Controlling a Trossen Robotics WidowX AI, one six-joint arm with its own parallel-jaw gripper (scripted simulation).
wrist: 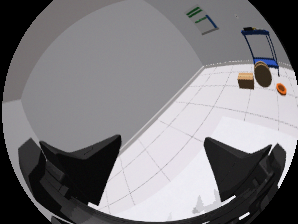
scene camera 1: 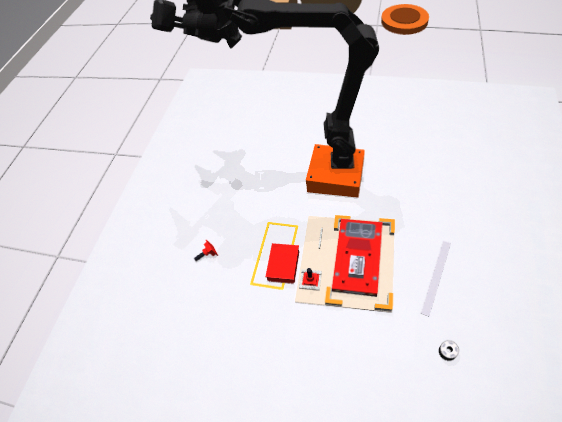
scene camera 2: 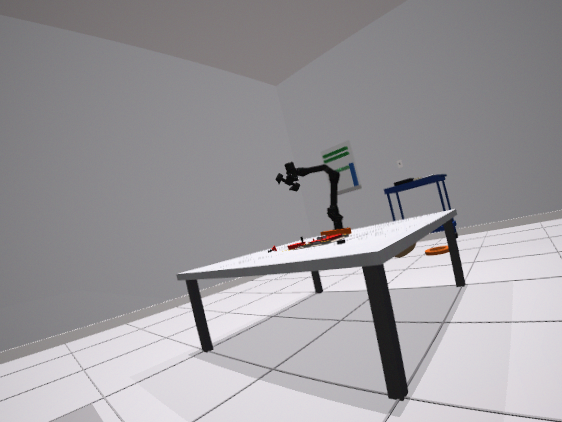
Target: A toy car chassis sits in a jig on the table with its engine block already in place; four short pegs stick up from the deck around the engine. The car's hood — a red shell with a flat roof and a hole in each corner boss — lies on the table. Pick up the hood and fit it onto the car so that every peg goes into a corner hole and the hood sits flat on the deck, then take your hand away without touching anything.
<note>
The gripper is open, holding nothing. Also in view: a red hood.
</note>
